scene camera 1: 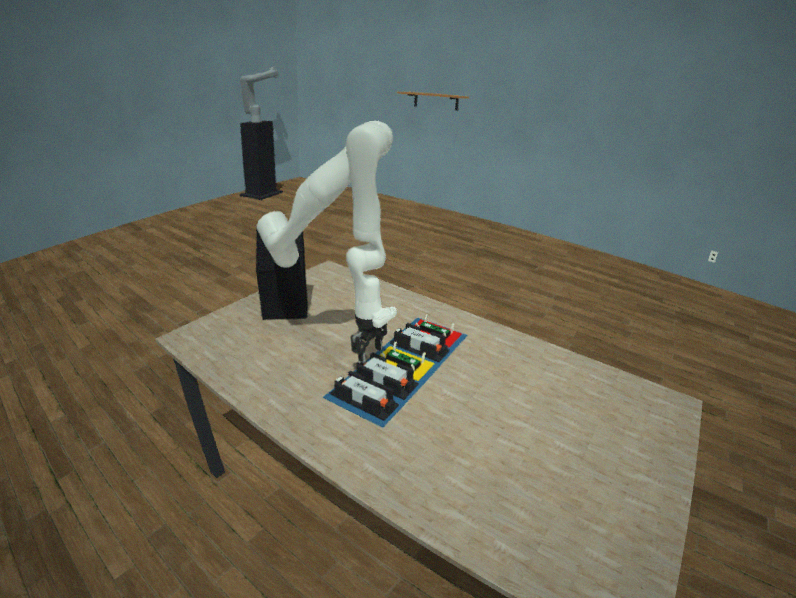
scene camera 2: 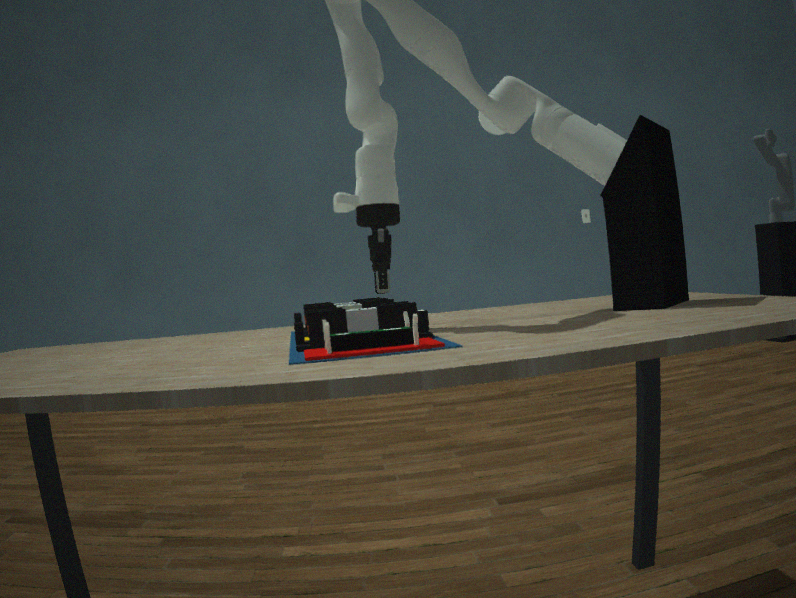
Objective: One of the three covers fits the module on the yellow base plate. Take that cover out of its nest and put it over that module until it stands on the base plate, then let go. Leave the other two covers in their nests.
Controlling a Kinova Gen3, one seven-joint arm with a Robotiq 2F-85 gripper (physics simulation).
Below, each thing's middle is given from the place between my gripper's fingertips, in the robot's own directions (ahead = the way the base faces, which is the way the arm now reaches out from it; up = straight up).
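Scene:
As I see it, my gripper is 70 mm short of the blue mat (scene camera 2: pixel 400 323), 90 mm to the right of it and 40 mm above it. Counted from my hand, there is also a red base plate (scene camera 2: pixel 424 343), which I find 80 mm ahead, 310 mm to the left and 60 mm below.

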